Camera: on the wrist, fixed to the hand. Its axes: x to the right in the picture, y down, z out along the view.
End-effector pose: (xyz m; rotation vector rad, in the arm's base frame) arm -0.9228 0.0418 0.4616 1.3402 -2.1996 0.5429
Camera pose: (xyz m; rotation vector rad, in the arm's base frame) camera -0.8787 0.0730 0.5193 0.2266 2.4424 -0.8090
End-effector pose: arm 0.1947 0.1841 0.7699 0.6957 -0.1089 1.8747
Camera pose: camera 0.1922 0.2217 0.7004 -1.3706 0.6575 -2.2636
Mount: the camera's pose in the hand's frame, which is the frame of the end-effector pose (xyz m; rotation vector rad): -0.0039 -0.0303 -0.0729 0.3960 -0.6428 1.4500
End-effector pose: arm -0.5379 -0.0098 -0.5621 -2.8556 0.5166 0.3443
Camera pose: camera -0.5166 0.0006 -0.4867 -1.3763 2.0396 1.1013
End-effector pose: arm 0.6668 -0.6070 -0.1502 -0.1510 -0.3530 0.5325
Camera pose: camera 0.7046 -0.6385 -0.2120 0.1970 -0.7343 2.0925
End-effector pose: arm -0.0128 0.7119 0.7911 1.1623 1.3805 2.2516
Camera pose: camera -0.0697 0.6792 0.7470 -2.1387 -0.4312 -1.0726
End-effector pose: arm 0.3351 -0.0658 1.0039 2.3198 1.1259 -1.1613
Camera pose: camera 0.3495 -0.0066 1.0543 1.8750 -0.9677 -1.2457
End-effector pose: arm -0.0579 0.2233 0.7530 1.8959 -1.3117 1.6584
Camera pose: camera -0.0796 0.2942 0.7805 -0.8355 1.6326 -0.9203
